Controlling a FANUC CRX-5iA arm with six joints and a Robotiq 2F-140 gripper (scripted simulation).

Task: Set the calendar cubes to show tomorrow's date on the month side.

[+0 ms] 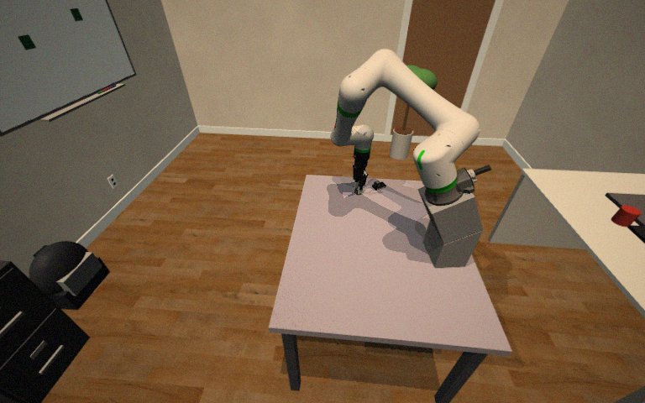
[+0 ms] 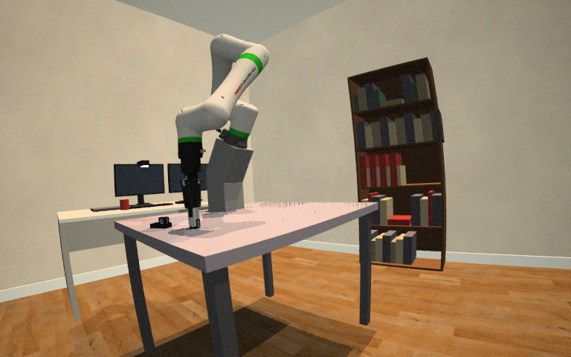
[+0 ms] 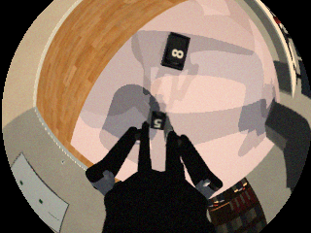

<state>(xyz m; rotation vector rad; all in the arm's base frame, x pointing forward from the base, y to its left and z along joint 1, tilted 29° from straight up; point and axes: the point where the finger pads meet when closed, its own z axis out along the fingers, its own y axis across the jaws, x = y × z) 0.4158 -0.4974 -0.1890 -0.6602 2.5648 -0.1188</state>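
The black digit cube lies 3 cm below my hand.
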